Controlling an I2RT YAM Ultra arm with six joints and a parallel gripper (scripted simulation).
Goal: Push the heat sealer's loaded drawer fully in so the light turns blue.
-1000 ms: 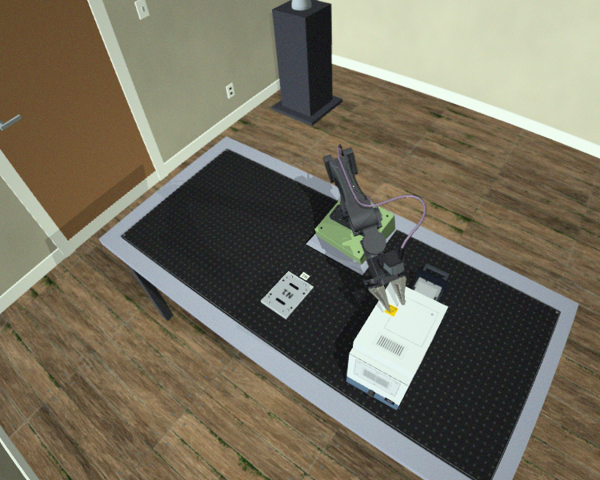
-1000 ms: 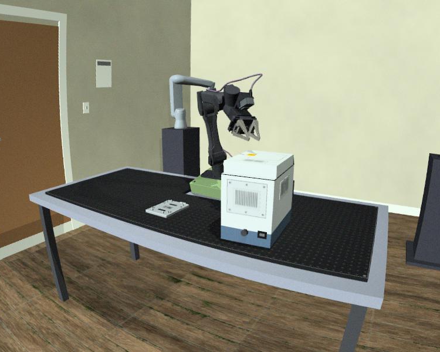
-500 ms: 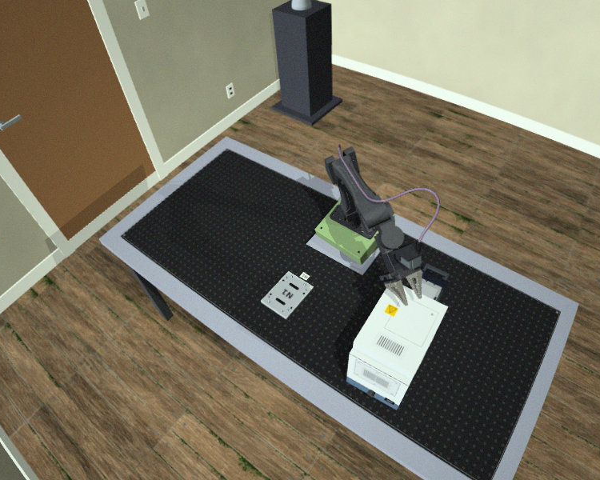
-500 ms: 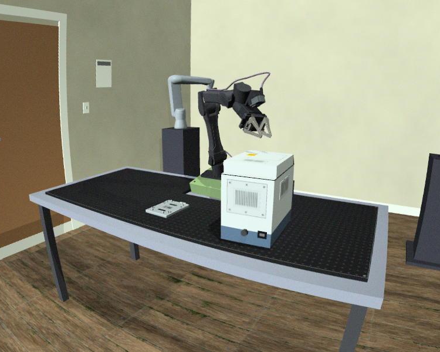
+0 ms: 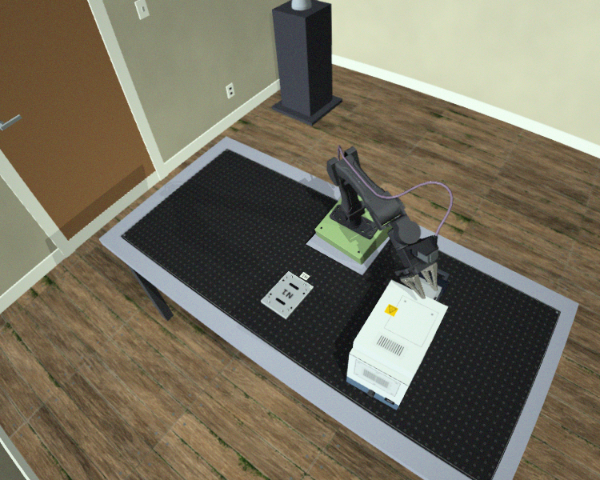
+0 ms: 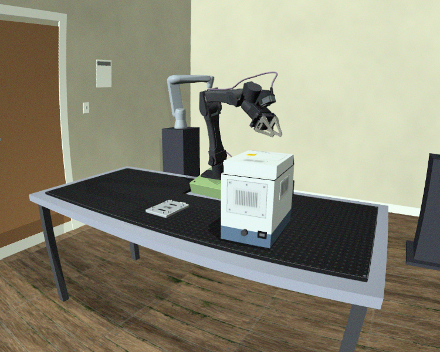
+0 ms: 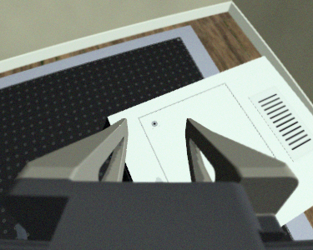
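The sealer drawer is 150 mm behind my hand, 40 mm to the right of it and 270 mm below it.
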